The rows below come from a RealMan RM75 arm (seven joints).
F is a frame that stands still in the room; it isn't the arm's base.
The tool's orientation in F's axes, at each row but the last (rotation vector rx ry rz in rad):
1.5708 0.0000 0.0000
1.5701 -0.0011 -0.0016
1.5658 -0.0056 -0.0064
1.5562 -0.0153 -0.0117
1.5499 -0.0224 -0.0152
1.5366 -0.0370 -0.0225
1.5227 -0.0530 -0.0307
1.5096 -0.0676 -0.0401
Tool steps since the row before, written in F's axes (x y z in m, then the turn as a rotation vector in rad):
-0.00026 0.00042 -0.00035 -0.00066 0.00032 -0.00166
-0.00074 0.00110 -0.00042 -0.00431 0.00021 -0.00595
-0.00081 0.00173 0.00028 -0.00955 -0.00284 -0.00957
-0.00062 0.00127 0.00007 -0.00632 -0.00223 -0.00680
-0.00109 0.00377 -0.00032 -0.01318 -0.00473 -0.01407
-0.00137 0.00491 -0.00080 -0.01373 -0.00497 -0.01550
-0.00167 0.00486 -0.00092 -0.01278 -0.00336 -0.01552
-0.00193 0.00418 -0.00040 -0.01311 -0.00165 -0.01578
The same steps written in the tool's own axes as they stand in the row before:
-0.00026 -0.00035 -0.00042 -0.00066 -0.00166 -0.00032
-0.00074 -0.00042 -0.00110 -0.00431 -0.00595 -0.00021
-0.00082 0.00029 -0.00172 -0.00952 -0.00959 0.00287
-0.00064 0.00009 -0.00126 -0.00630 -0.00682 0.00224
-0.00118 -0.00024 -0.00375 -0.01313 -0.01411 0.00475
-0.00156 -0.00062 -0.00488 -0.01368 -0.01554 0.00496
-0.00194 -0.00066 -0.00480 -0.01282 -0.01550 0.00331
-0.00222 -0.00011 -0.00405 -0.01327 -0.01565 0.00161

